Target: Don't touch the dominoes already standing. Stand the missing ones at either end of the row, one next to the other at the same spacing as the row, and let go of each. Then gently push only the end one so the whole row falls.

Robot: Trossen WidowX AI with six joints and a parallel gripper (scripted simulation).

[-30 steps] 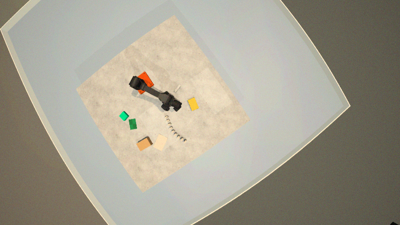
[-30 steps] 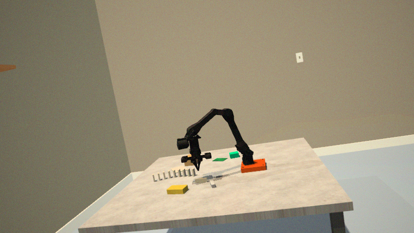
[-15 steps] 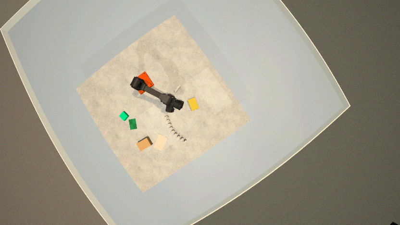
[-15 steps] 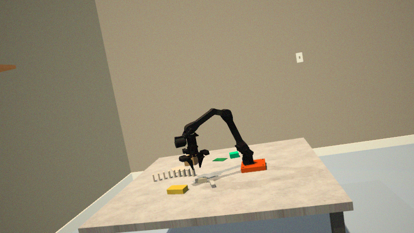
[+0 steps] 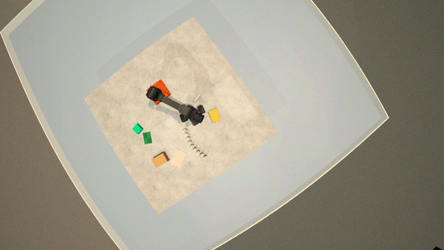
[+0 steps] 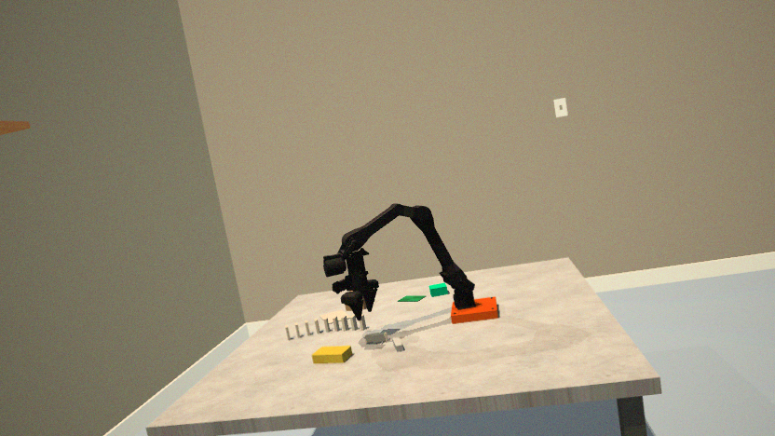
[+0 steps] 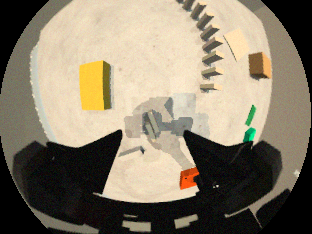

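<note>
Now: gripper tip 120 mm short of the yellow block, 100 mm to the right of it and 70 mm above it. Round my gripper tip: cream flat tile: 140 mm ahead, 370 mm to the right, 90 mm below; then green flat tile: 180 mm behind, 440 mm to the right, 90 mm below; then tan box: 40 mm ahead, 490 mm to the right, 60 mm below.
</note>
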